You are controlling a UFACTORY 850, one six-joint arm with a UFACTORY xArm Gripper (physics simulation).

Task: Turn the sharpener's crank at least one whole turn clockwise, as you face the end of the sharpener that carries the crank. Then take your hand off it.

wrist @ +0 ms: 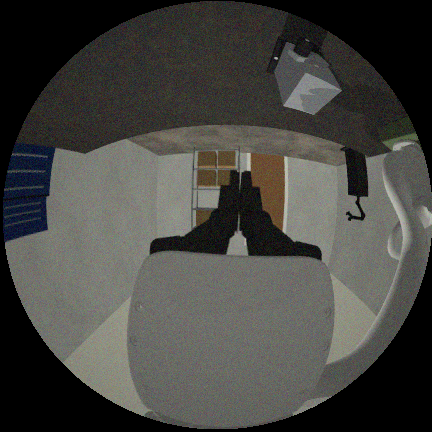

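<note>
The sharpener (308, 82) appears at the upper right of the wrist view as a grey, box-like body with a pale, bright face and dark parts around one end. A black round part (303, 48) sits at that end, and a thin black bar (274, 57) with a small bright spot stands beside it. Which dark part is the crank is hard to tell in the dim light. My gripper (239, 183) is shut and empty. Its black fingertips are close together near the middle of the view, clearly apart from the sharpener and to its lower left in the picture.
The dark table top (150, 65) fills the upper part. A white curved arm link (407, 270) runs down the right side. Farther off are a black upright box (356, 172) with a thin bent arm, shelving (193, 180), a brown door (269, 185) and a blue object (27, 165).
</note>
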